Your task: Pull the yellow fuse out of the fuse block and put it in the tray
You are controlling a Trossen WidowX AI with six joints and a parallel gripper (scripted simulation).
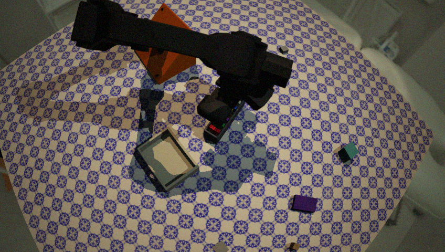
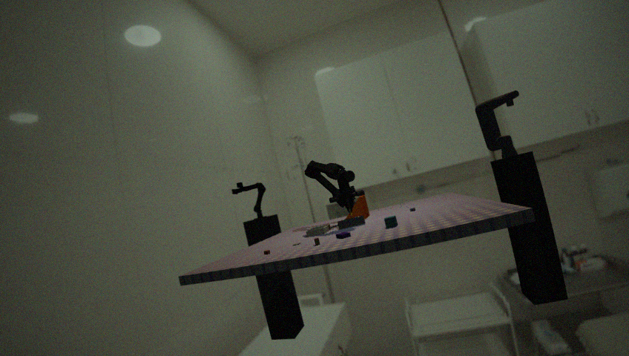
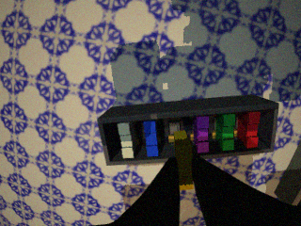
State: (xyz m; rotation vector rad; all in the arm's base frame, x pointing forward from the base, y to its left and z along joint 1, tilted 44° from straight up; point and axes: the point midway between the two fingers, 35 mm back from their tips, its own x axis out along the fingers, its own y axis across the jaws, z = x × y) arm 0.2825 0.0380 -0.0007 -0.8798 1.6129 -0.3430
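My gripper tip is now 190 mm to the left of the beige tray, 70 mm above it and 10 mm short of it. From my gripper tip the other things lie so: yellow fuse (10 mm below); teal cube (300 mm ahead, 220 mm to the left, 50 mm below); purple block (320 mm ahead, 70 mm below, 20 mm to the left).
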